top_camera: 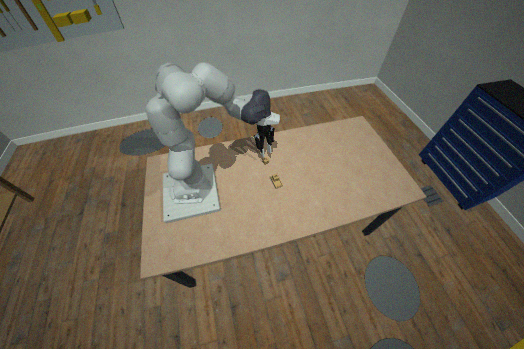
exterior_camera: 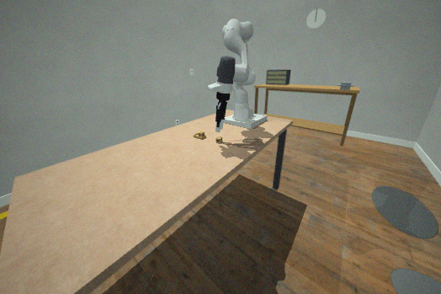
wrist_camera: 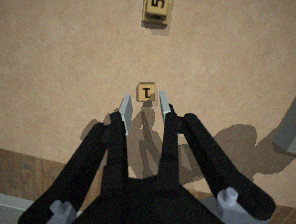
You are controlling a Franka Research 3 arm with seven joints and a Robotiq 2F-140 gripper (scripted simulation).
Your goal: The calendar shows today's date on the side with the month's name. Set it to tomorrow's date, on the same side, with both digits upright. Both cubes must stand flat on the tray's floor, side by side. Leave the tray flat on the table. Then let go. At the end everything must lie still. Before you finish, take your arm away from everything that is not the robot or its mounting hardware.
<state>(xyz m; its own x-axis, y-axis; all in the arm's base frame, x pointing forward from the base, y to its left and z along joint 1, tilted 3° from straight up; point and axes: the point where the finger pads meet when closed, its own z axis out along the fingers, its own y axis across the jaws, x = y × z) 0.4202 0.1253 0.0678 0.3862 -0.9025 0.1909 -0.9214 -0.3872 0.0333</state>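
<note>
Right now the wooden digit cube is 100 mm below my hand and 10 mm to the right of it. Round my hand: wooden tray: 160 mm to the right, 100 mm below, 20 mm ahead.
</note>
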